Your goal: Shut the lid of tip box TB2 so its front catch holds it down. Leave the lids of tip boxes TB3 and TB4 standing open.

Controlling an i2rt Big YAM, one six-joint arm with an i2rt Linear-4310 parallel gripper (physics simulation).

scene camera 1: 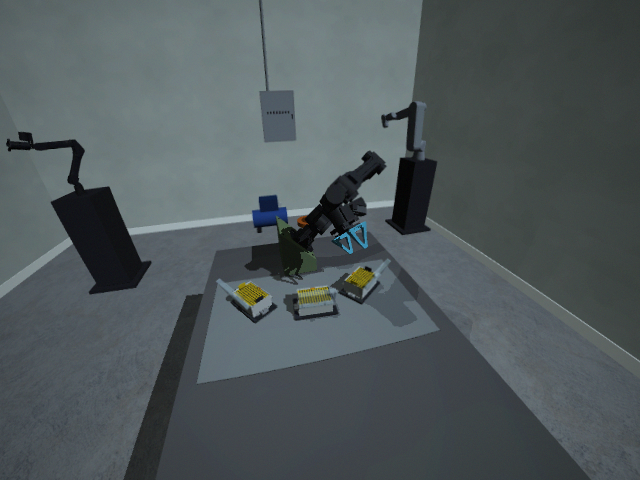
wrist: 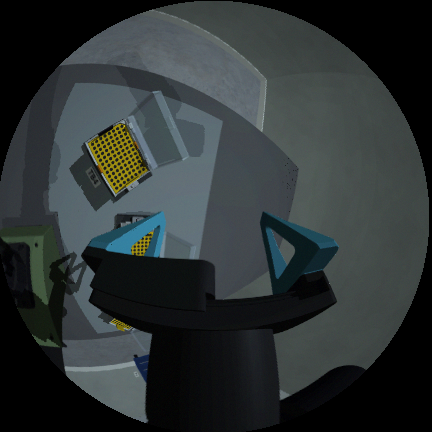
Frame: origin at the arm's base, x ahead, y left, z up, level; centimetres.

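Seen in the pictures: gripper, fingertip midpoint: point(scene camera 1: 358, 250) point(wrist: 212, 216); arm's base, link origin: point(scene camera 1: 300, 241).
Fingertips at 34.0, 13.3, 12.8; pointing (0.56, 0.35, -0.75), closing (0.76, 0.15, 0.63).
Offsets run from my fingertips to a thing's middle, as dx, dy, dz. "*": to the spot under its first point. Level surfaces: height alone.
A tip box {-8.4, +6.3, -17.8} point(scene camera 1: 360, 279) point(wrist: 118, 159) with yellow racks stands at the right of the mat in the scene view; its label {* -13.6, +2.4, -24.1} point(wrist: 93, 176) reads TB4, and its clear lid {-3.0, +10.2, -13.8} point(scene camera 1: 382, 269) point(wrist: 159, 130) stands open. A middle tip box {* +5.0, -16.2, -11.4} point(scene camera 1: 314, 297) point(wrist: 142, 243) has its clear lid {* +4.5, -10.8, -13.4} point(wrist: 180, 246) open; a finger partly hides the box in the wrist view. A third tip box {-10.5, -36.8, -17.8} point(scene camera 1: 253, 295) point(wrist: 121, 324) stands at the left in the scene view, its lid {* -3.7, -42.1, -9.9} point(scene camera 1: 230, 290) open. I cannot read which of these two is TB2. My gripper point(scene camera 1: 358, 249) point(wrist: 212, 216) is open and empty, above and behind TB4 in the scene view.
The boxes stand on a light mat {dz -24.3} point(scene camera 1: 268, 351) point(wrist: 200, 195) on the dark table {dz -24.6} point(scene camera 1: 351, 408) point(wrist: 245, 170). A green panel point(scene camera 1: 285, 258) point(wrist: 47, 295) stands beside the arm's base. Two other arms on black pedestals point(scene camera 1: 103, 237) point(scene camera 1: 415, 196) stand beyond the table.
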